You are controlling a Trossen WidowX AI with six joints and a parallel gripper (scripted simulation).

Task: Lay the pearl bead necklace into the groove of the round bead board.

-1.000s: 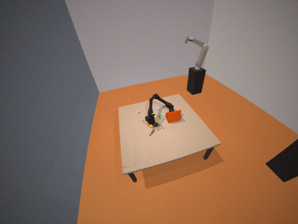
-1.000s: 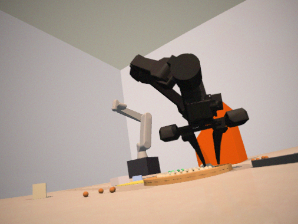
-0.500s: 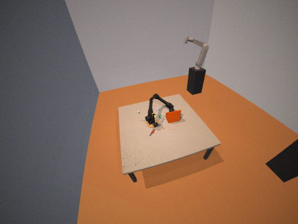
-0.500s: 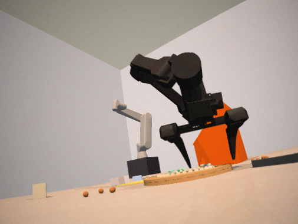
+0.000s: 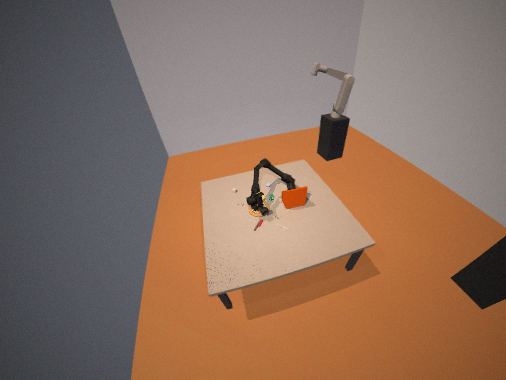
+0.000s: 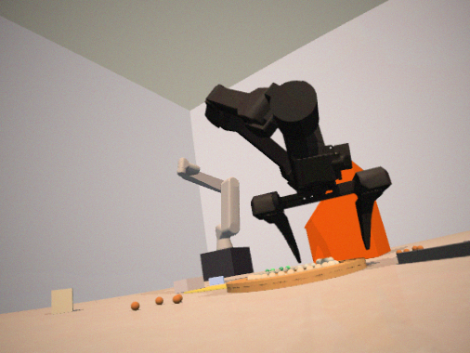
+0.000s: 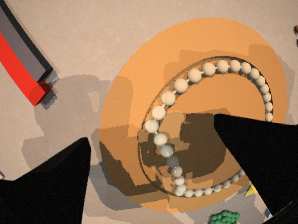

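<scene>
The round wooden bead board is 10 mm behind my gripper tip, 60 mm to the right of it and 10 mm below it. From my gripper tip the other things lie so: tan cube 160 mm ahead, 390 mm to the right; then yellow flat piece 70 mm behind, 230 mm to the right, 20 mm below; then red-handled tool 50 mm ahead, 120 mm to the left, 20 mm below.
</scene>
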